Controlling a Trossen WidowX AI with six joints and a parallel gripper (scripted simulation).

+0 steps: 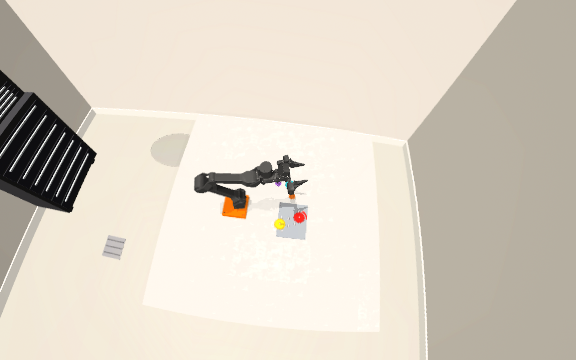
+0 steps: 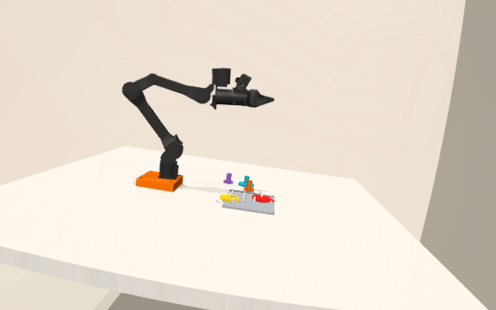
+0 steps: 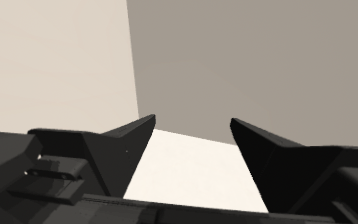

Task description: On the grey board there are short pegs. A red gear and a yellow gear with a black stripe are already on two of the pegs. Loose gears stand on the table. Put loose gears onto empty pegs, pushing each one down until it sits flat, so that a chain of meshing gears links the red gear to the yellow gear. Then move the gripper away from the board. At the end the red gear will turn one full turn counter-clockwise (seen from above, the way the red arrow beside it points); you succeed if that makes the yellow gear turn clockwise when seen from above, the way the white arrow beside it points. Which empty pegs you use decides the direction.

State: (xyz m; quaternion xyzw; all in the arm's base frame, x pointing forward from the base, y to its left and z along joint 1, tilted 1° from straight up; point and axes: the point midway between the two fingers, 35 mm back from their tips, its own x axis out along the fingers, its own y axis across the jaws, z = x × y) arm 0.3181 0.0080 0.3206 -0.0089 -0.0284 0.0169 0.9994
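Right now the orange gear is 3 cm behind my gripper tip, 3 cm to the left of it and 34 cm below it. From my gripper tip the other things lie so: red arrow (3 cm ahead, 10 cm to the right, 35 cm below); then teal gear (3 cm behind, 10 cm to the left, 34 cm below); then red gear (1 cm behind, 11 cm to the right, 34 cm below).
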